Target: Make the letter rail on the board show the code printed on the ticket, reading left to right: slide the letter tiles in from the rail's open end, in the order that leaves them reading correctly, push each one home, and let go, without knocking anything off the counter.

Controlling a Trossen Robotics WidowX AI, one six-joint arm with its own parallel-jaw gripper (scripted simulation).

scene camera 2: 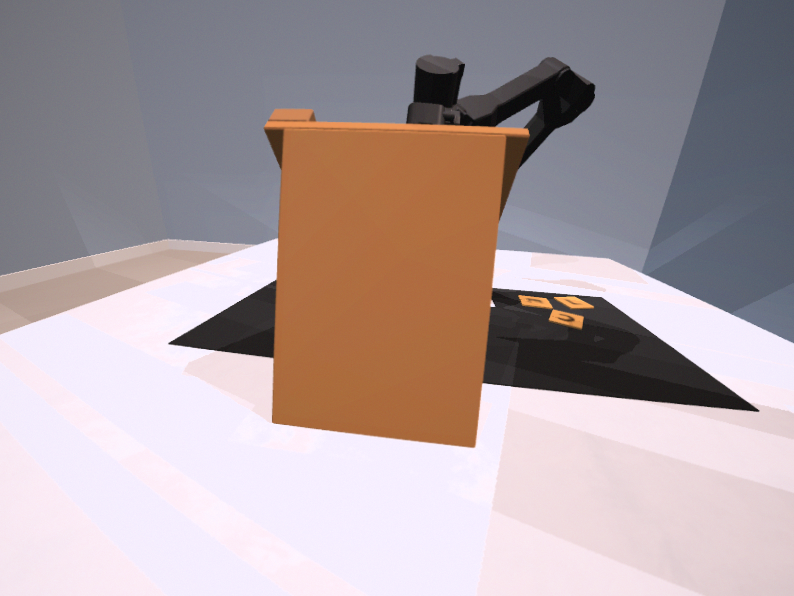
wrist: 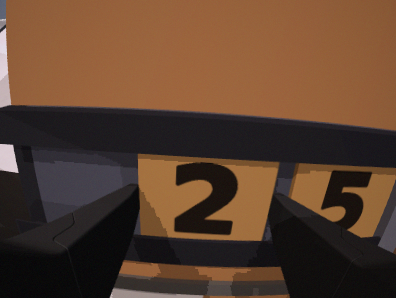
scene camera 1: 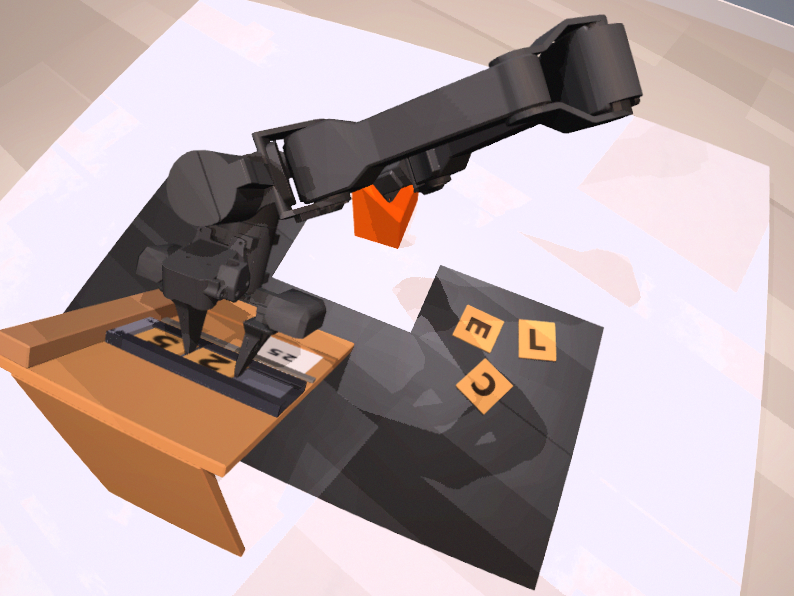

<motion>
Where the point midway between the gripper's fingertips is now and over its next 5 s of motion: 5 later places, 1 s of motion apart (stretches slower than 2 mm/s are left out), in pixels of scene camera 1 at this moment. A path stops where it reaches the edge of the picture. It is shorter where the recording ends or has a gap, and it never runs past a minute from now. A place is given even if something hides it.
My gripper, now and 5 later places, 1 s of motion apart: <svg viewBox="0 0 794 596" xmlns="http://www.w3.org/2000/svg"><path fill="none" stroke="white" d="M213 364L217 341L219 328L246 350L246 359L244 372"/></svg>
</motion>
